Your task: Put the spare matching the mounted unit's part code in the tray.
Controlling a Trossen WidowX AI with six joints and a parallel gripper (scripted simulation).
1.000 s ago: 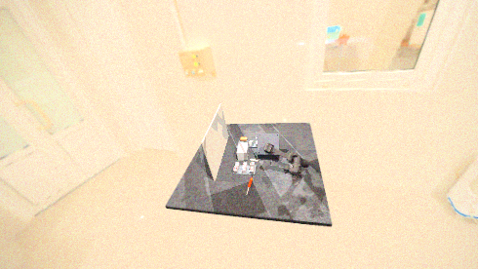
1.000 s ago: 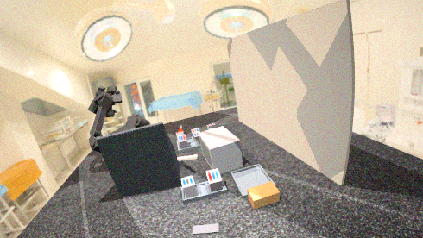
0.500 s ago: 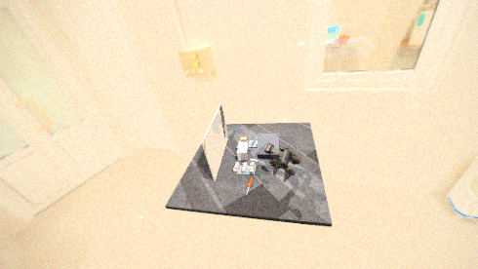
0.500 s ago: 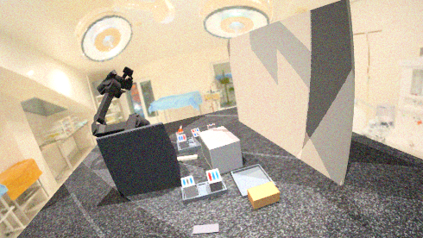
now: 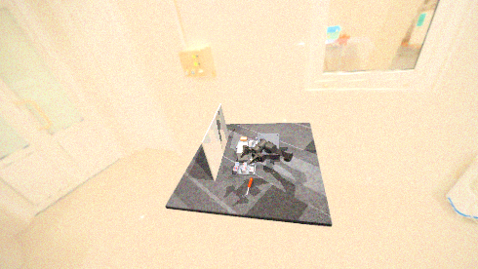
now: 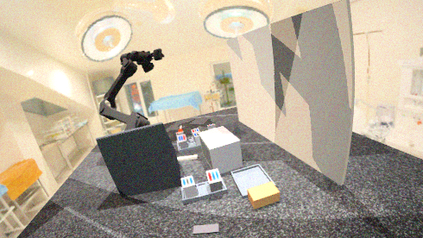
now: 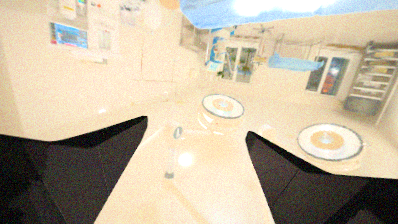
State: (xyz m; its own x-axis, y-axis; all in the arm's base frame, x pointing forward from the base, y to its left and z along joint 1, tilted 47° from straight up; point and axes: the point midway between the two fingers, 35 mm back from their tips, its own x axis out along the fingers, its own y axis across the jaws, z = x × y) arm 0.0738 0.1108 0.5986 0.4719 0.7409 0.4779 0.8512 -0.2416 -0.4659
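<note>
Now: the grey spare block 90 mm ahead of my gripper tip, 360 mm to the right of it and 400 mm below it. From my gripper tip the other things lie so: grey mounted unit 230 mm ahead, 510 mm to the right, 390 mm below; then grey tray 300 mm ahead, 680 mm to the right, 440 mm below; then brown block 310 mm ahead, 770 mm to the right, 430 mm below.
</note>
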